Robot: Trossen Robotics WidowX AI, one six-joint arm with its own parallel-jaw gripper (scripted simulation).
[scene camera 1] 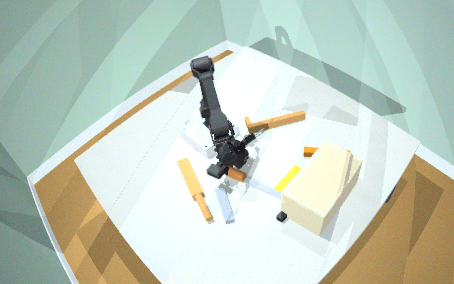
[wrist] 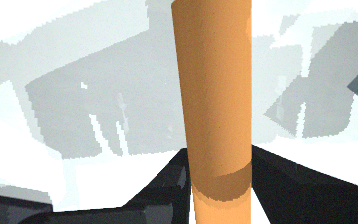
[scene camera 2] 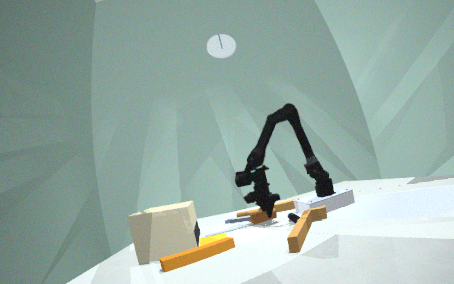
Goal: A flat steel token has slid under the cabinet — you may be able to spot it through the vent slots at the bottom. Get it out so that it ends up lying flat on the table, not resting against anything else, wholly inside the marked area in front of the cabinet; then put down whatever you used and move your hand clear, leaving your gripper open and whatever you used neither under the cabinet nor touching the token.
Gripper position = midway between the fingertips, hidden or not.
I see my gripper (wrist: 214,152), an orange L-shaped piece (scene camera 2: 298,234), an orange paddle (scene camera 1: 190,177) and a beige cabinet (scene camera 2: 159,232).
The wrist view misses the orange L-shaped piece: it is out of frame. The wrist view does not show the orange paddle: it is out of frame.
